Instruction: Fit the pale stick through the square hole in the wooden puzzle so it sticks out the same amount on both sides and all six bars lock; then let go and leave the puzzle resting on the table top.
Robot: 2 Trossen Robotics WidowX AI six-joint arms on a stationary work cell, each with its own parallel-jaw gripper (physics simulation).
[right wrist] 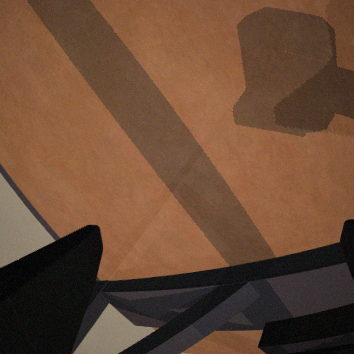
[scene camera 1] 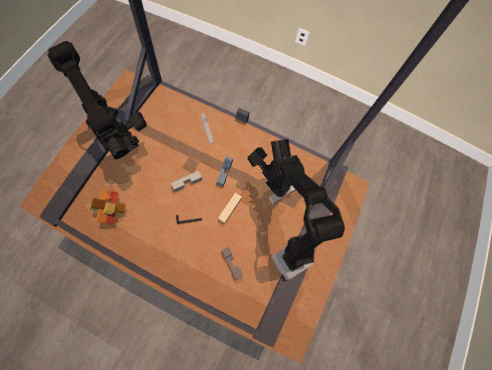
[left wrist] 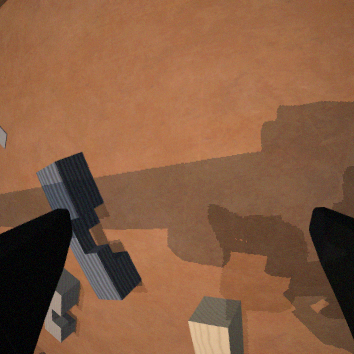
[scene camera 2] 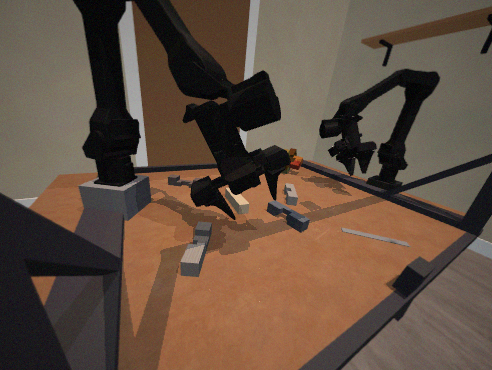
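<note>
The pale stick (scene camera 1: pixel 230 208) (scene camera 2: pixel 237 201) (left wrist: pixel 212 340) lies flat on the table, apart from the puzzle. The wooden puzzle (scene camera 1: pixel 108 207) (scene camera 2: pixel 294 160), a cross of orange, red, brown and yellow bars, rests at the lower left of the table in scene camera 1; its square hole cannot be made out. My left gripper (scene camera 2: pixel 254 209) (left wrist: pixel 194 222) is open and empty, above the table near one end of the stick, with its fingers pointing down. My right gripper (scene camera 2: pixel 357 173) (right wrist: pixel 227 237) is open and empty, high over the table's side near its own base, away from stick and puzzle.
Around the stick lie a blue-grey notched bar (scene camera 1: pixel 224 171) (scene camera 2: pixel 288 215), a light grey notched bar (scene camera 1: pixel 187 181) (scene camera 2: pixel 291 194), a brown-grey bar (scene camera 1: pixel 231 263), another grey bar (scene camera 2: pixel 194 257) and a black hex key (scene camera 1: pixel 190 220). A thin strip (scene camera 1: pixel 207 128) (scene camera 2: pixel 375 237) lies farther off.
</note>
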